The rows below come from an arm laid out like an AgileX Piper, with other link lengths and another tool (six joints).
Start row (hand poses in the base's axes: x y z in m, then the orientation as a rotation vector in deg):
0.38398 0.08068 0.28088 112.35 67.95 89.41
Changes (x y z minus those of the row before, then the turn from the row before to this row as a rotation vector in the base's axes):
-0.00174 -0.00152 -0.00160 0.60 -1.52 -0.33
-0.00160 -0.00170 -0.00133 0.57 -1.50 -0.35
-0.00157 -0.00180 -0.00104 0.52 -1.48 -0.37
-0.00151 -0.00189 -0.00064 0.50 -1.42 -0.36
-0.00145 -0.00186 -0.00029 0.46 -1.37 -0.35
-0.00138 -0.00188 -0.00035 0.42 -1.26 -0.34
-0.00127 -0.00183 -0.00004 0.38 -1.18 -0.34
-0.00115 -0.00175 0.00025 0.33 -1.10 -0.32
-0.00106 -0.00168 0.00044 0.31 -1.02 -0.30
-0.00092 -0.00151 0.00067 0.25 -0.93 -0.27
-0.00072 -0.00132 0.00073 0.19 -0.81 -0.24
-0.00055 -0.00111 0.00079 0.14 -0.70 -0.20
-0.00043 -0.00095 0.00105 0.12 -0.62 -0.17
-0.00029 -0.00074 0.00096 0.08 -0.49 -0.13
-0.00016 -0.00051 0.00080 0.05 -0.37 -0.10
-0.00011 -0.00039 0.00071 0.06 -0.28 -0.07
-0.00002 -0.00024 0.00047 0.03 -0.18 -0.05
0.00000 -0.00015 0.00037 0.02 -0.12 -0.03
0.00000 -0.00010 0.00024 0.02 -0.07 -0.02
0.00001 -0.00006 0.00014 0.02 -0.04 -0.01
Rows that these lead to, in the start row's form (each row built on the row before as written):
0.38224 0.07916 0.27928 111.29 66.63 90.99
0.38064 0.07746 0.27795 110.22 65.31 92.49
0.37907 0.07566 0.27691 109.13 63.99 93.90
0.37756 0.07377 0.27627 108.07 62.72 95.23
0.37611 0.07191 0.27598 107.02 61.50 96.47
0.37473 0.07003 0.27563 106.05 60.35 97.58
0.37346 0.06820 0.27559 105.13 59.26 98.58
0.37231 0.06645 0.27584 104.25 58.25 99.48
0.37125 0.06477 0.27628 103.43 57.31 100.31
0.37033 0.06326 0.27695 102.66 56.48 101.03
0.36961 0.06194 0.27768 101.97 55.77 101.62
0.36906 0.06083 0.27847 101.35 55.18 102.11
0.36863 0.05988 0.27952 100.80 54.67 102.54
0.36834 0.05914 0.28048 100.35 54.28 102.87
0.36818 0.05863 0.28128 100.01 53.99 103.11
0.36807 0.05824 0.28199 99.76 53.76 103.31
0.36805 0.05800 0.28246 99.60 53.61 103.43
0.36805 0.05785 0.28283 99.49 53.52 103.51
0.36805 0.05775 0.28307 99.43 53.46 103.56
0.36806 0.05769 0.28321 99.40 53.42 103.60

